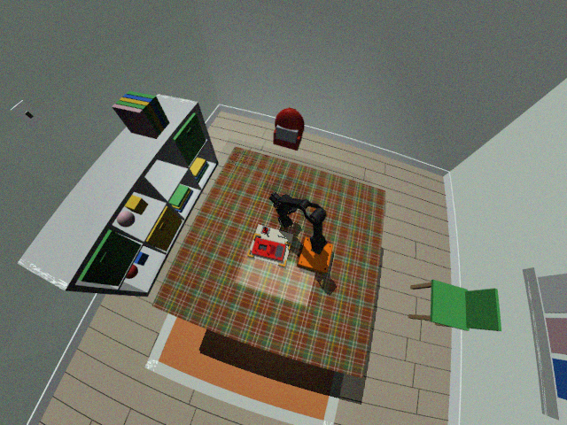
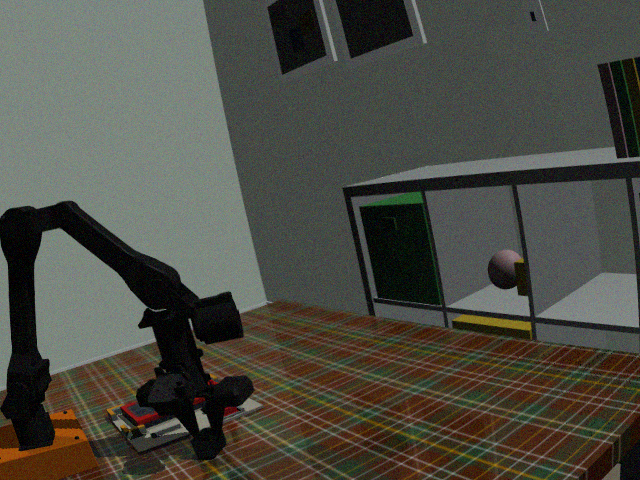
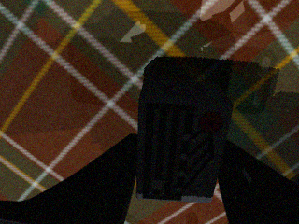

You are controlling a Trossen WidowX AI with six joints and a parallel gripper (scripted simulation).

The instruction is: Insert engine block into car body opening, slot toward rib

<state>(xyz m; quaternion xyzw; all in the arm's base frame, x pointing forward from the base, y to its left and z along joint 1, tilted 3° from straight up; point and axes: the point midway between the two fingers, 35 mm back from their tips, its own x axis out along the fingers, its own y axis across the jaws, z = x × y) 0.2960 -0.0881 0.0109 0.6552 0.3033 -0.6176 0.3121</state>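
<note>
Now: gripper tip 21 cm to the right of the grey base plate, 2 cm past it and 1 cm above it. Round my gripper tip: grey engine block (1 cm below).
</note>
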